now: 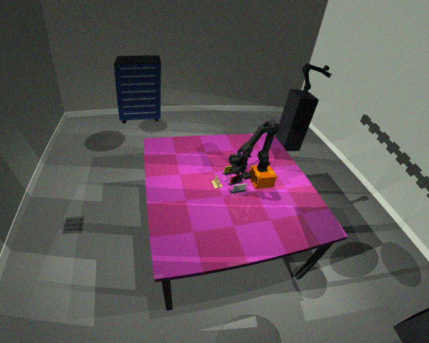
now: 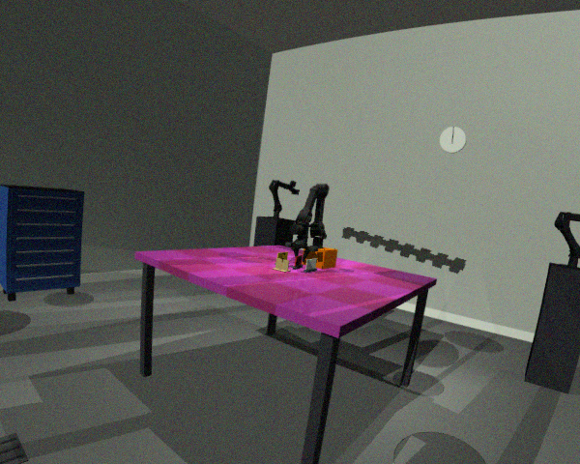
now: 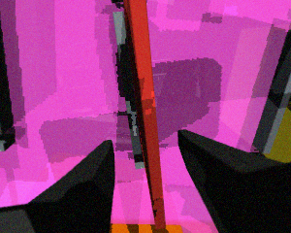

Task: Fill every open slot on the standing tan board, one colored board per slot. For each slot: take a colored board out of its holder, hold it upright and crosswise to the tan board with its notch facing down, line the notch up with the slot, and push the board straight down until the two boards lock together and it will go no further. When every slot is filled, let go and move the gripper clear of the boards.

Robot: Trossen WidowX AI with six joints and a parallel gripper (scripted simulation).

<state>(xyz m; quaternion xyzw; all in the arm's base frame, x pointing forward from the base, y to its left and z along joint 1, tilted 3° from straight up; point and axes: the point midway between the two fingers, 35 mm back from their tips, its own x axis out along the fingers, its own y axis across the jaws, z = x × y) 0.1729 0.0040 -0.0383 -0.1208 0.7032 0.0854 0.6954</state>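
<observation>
My gripper tip is 20 mm short of the red board, 10 mm to the right of it and 10 mm above it. Round my gripper tip: yellow board 100 mm to the right, 40 mm ahead, 10 mm below; then tan board 170 mm ahead, 10 mm to the left, 10 mm below; then pale grey board 100 mm to the left, 30 mm ahead, 10 mm below.
</observation>
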